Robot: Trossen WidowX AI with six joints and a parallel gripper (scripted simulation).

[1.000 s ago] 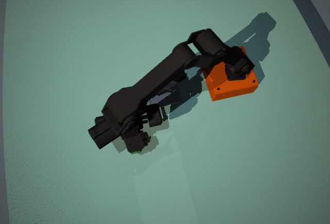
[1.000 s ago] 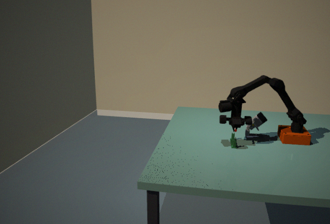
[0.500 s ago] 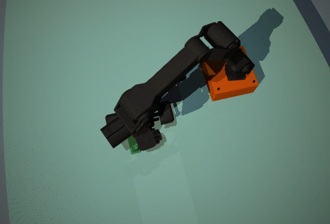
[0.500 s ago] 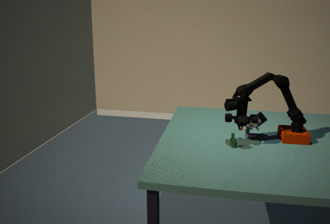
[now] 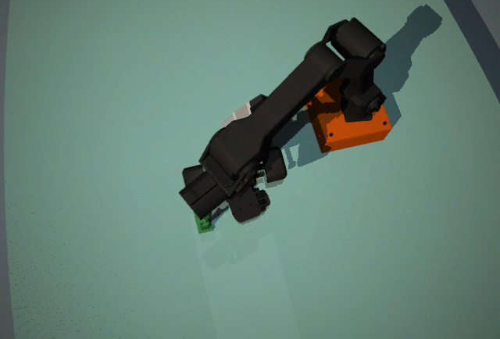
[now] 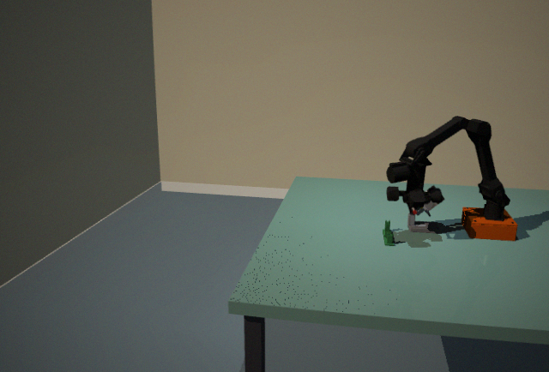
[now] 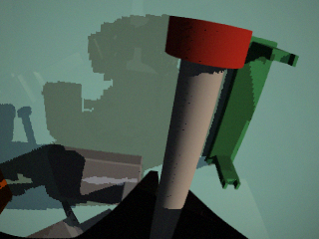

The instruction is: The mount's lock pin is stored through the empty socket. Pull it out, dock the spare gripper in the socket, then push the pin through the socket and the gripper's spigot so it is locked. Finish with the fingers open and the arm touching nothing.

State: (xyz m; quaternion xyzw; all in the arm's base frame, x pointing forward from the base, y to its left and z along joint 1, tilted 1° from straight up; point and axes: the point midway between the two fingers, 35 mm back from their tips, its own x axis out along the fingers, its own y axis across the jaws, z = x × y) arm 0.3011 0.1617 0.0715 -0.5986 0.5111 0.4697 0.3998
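Now: the grey mount 30 mm behind my gripper tip, 120 mm to the right of it and 40 mm below it. The rest, counted from my gripper tip: spare gripper (50 mm behind, 120 mm to the right, 20 mm above); green cradle (80 mm ahead, 10 mm to the left, 70 mm below).
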